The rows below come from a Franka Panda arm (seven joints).
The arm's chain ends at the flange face. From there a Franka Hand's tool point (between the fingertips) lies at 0.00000 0.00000 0.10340 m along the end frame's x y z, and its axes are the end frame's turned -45 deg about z.
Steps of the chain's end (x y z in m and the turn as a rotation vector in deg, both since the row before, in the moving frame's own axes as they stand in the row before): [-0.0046, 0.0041, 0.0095, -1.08, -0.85, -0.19]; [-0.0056, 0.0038, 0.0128, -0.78, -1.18, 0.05]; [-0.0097, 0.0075, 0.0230, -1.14, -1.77, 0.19]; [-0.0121, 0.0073, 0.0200, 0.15, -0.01, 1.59]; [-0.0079, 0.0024, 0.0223, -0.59, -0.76, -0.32]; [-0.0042, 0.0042, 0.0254, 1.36, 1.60, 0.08]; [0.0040, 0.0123, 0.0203, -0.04, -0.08, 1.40]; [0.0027, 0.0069, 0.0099, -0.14, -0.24, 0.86]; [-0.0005, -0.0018, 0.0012, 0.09, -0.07, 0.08]
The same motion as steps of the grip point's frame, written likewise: [-0.0086, -0.0001, 0.0095, -0.16, -1.36, -0.19]; [-0.0091, -0.0018, 0.0128, 0.28, -1.39, 0.05]; [-0.0159, -0.0024, 0.0229, 0.45, -2.06, 0.19]; [-0.0135, -0.0036, 0.0200, 0.11, 0.10, 1.59]; [-0.0090, -0.0041, 0.0223, 0.12, -0.95, -0.32]; [-0.0022, 0.0003, 0.0253, -0.17, 2.09, 0.08]; [-0.0060, 0.0115, 0.0203, 0.03, -0.08, 1.40]; [-0.0035, 0.0067, 0.0099, 0.07, -0.27, 0.86]; [0.0009, -0.0018, 0.0012, 0.11, 0.01, 0.08]
